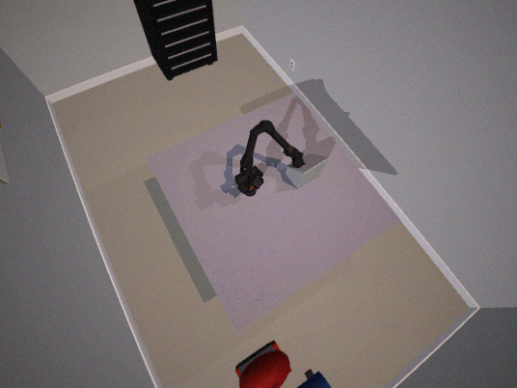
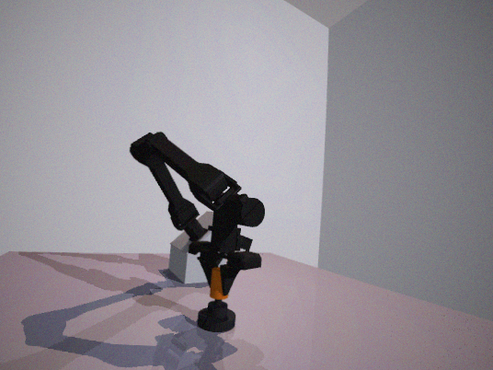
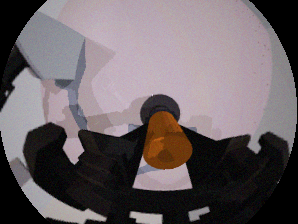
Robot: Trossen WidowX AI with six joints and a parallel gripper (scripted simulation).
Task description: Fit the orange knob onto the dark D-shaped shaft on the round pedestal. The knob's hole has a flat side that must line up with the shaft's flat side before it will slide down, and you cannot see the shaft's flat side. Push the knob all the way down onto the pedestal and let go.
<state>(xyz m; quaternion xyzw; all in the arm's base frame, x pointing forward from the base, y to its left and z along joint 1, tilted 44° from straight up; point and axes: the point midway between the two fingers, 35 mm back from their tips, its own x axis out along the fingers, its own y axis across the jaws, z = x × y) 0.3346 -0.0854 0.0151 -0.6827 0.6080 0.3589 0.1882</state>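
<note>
The orange knob is 2 cm above my gripper tip. Round my gripper tip: dark round pedestal: 4 cm below.
</note>
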